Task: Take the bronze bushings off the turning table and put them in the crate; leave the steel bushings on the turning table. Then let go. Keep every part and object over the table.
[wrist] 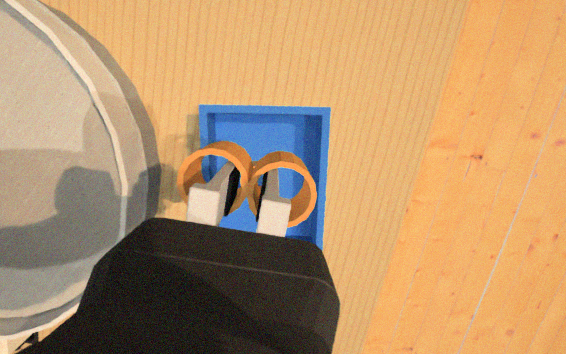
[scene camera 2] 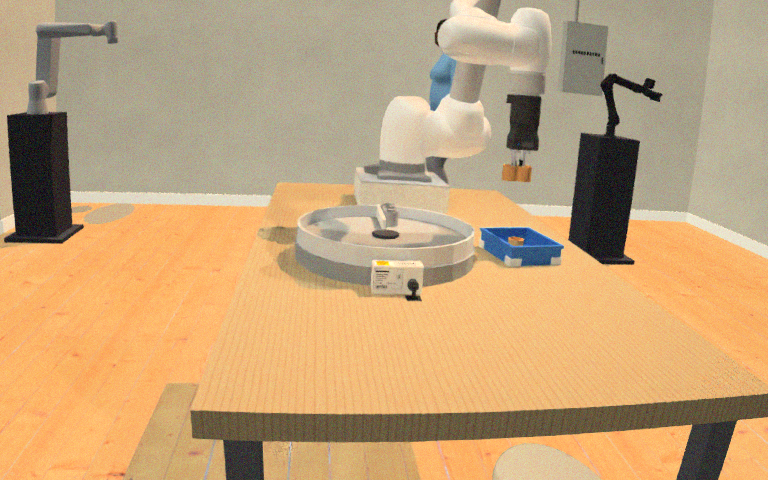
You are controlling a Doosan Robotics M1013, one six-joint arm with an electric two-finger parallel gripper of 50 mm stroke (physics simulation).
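Where they show: gripper, between the fingertips: [wrist: 250, 181] [scene camera 2: 516, 173]; arm's base, origin of its link: [scene camera 2: 401, 176].
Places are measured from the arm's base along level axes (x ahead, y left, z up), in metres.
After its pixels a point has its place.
My gripper [scene camera 2: 519, 160] {z 0.113, x 0.556, y 0.212 m} [wrist: 250, 181] {z 0.113, x 0.556, y 0.212 m} is shut on two bronze bushings, pinching their touching walls with one finger inside each ring. The left ring [scene camera 2: 509, 172] {z 0.116, x 0.574, y 0.186 m} [wrist: 235, 152] {z 0.121, x 0.539, y 0.202 m} and the right ring [scene camera 2: 524, 173] {z 0.116, x 0.575, y 0.226 m} [wrist: 291, 158] {z 0.118, x 0.538, y 0.234 m} hang side by side, high above the blue crate [scene camera 2: 532, 256] {z -0.069, x 0.693, y 0.225 m} [wrist: 265, 110] {z -0.043, x 0.515, y 0.211 m}. Another bronze bushing [scene camera 2: 515, 241] {z -0.053, x 0.617, y 0.205 m} is in the crate; in the wrist view it does not show, and the held rings and gripper cover part of the crate. The round turning table [scene camera 2: 334, 249] {z -0.027, x 0.806, y -0.260 m} [wrist: 35, 120] {z -0.040, x 0.567, y -0.038 m} carries grey steel [scene camera 2: 390, 214] {z -0.008, x 0.551, y -0.109 m} beside its divider; how many bushings that is I cannot tell.
A white labelled box [scene camera 2: 387, 280] {z -0.065, x 0.892, y -0.156 m} and a small black stand [scene camera 2: 413, 287] {z -0.069, x 0.920, y -0.108 m} are in front of the turning table. The robot's base block [scene camera 2: 402, 193] {z -0.033, x 0.132, y -0.013 m} is behind it. The crate is to its right, near the table's right edge. A black pedestal [scene camera 2: 603, 198] stands beyond that edge.
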